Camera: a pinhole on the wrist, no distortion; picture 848 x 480 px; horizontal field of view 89.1 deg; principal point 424.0 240.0 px. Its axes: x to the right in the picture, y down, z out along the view. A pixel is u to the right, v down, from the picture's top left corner.
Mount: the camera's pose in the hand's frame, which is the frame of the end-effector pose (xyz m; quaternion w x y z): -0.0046 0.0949 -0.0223 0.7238 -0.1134 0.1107 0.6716
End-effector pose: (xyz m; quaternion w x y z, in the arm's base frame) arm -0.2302 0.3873 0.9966 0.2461 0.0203 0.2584 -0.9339
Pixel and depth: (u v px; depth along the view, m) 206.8 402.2 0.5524
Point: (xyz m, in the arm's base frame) 0.0313 0.1869 1.5328
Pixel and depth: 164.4 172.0 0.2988
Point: -0.2227 0.2054 1.2603
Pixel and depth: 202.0 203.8 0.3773
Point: -0.1961 0.1648 1.3254
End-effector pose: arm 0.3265 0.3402 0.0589 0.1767 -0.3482 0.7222 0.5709
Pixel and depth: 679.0 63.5 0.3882
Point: -0.1316 0.5950 0.1626
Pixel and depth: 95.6 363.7 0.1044
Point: 0.3013 0.4538 0.0939
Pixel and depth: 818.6 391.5 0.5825
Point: -0.1720 0.8163 0.6230
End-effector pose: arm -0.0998 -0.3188 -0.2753 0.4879 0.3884 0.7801 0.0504
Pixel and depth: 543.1 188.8 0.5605
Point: 0.4827 -0.1211 -0.3828
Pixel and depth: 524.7 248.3 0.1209
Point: 0.0569 -0.2358 -0.2428
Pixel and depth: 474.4 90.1 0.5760
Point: 0.4410 -0.1119 -0.5377
